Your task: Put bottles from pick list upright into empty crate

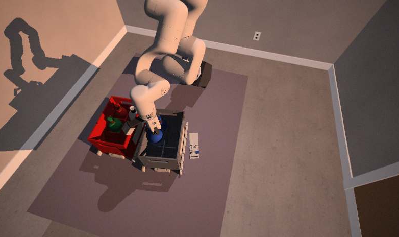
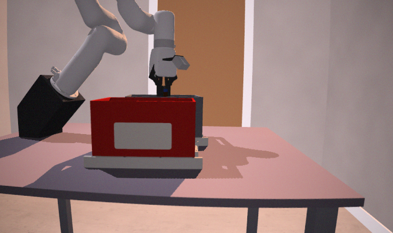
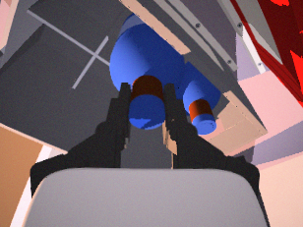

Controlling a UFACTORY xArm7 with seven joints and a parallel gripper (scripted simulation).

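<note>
Right now the grey crate is 110 mm below my hand and 40 mm to the left of it. The rest, counted from my hand: pick list: 190 mm to the left, 190 mm below, 10 mm behind; then white bottle: 150 mm to the right, 140 mm behind, 110 mm below; then red crate: 200 mm to the right, 110 mm below, 60 mm behind.
</note>
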